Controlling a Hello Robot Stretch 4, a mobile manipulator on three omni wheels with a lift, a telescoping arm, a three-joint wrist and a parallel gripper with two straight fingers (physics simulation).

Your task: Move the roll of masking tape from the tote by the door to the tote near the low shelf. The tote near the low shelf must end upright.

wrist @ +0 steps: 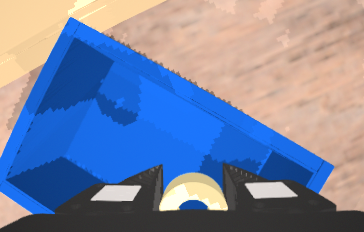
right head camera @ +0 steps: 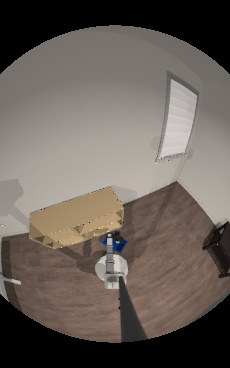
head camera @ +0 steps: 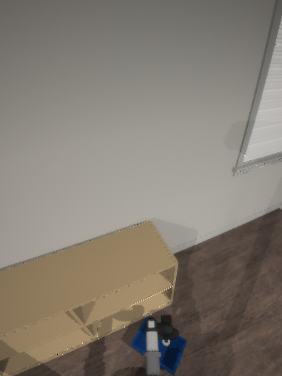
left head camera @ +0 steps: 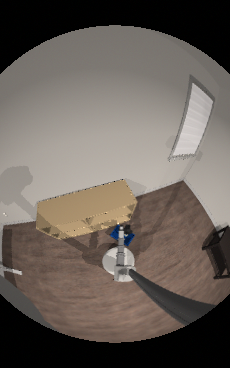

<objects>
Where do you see a window with blinds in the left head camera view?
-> At 199,101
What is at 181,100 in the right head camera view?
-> A window with blinds.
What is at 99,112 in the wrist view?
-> A blue tote.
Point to a low tan shelf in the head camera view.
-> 63,301
</objects>
